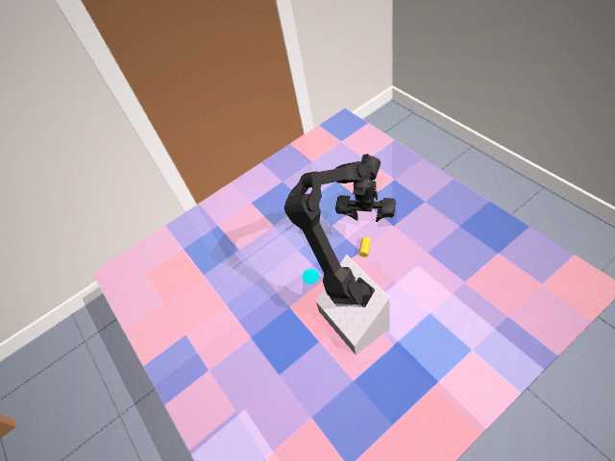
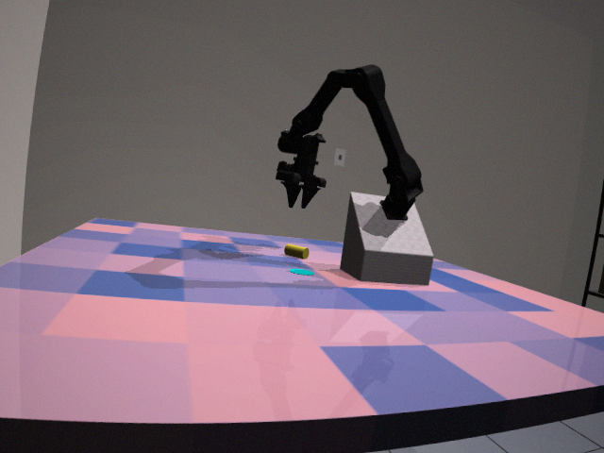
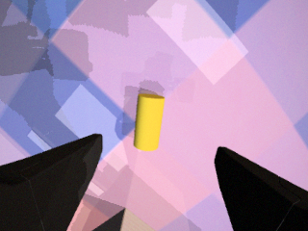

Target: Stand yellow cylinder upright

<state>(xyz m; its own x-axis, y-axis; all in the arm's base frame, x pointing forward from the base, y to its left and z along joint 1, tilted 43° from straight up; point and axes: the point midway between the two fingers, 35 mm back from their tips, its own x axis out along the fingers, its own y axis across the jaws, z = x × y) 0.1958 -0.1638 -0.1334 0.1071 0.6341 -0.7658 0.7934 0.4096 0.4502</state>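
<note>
Now: gripper tip 1 cm past the yellow tall cylinder, 3 cm to the right of it and 13 cm above it. Also, from my gripper tip: cyan circle (5 cm ahead, 24 cm to the left, 14 cm below).
</note>
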